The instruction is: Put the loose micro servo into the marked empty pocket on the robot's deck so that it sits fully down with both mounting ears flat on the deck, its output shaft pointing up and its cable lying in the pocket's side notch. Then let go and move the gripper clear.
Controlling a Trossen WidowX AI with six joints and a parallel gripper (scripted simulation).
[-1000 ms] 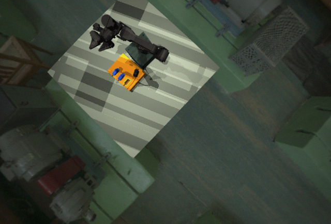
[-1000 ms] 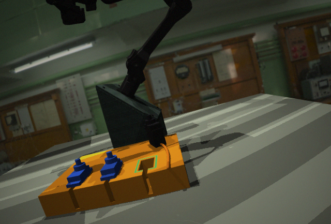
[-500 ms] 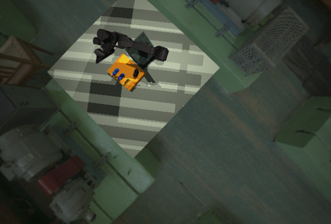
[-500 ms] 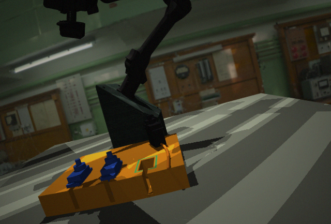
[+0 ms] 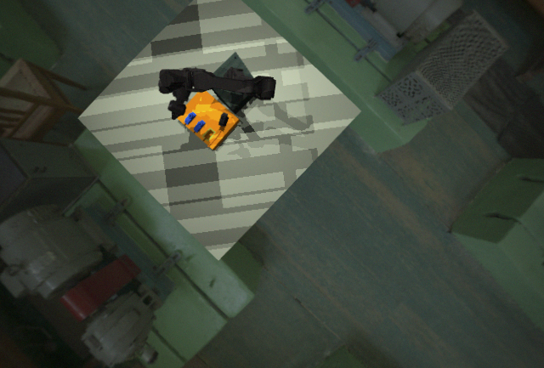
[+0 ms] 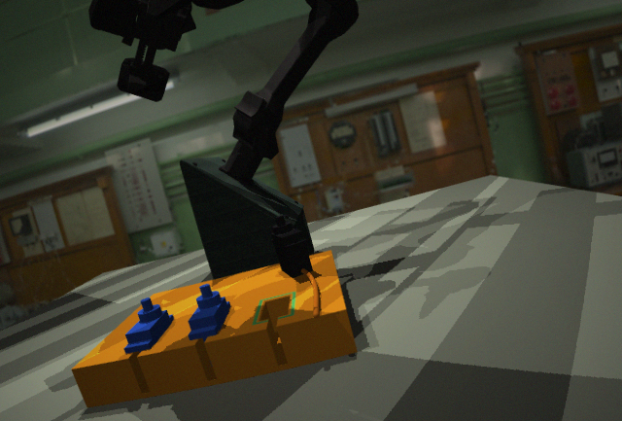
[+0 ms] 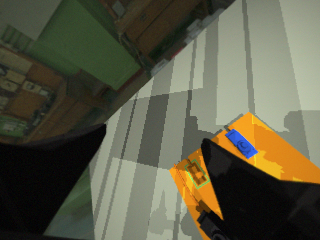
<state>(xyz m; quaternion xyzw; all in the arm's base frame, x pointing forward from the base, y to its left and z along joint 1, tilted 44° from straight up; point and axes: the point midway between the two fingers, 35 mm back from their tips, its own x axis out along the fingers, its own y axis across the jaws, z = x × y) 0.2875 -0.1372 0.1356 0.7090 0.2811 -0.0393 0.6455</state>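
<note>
Now: gripper tip 110 mm past the orange deck, 10 mm to the left of it and 330 mm above it.
</note>
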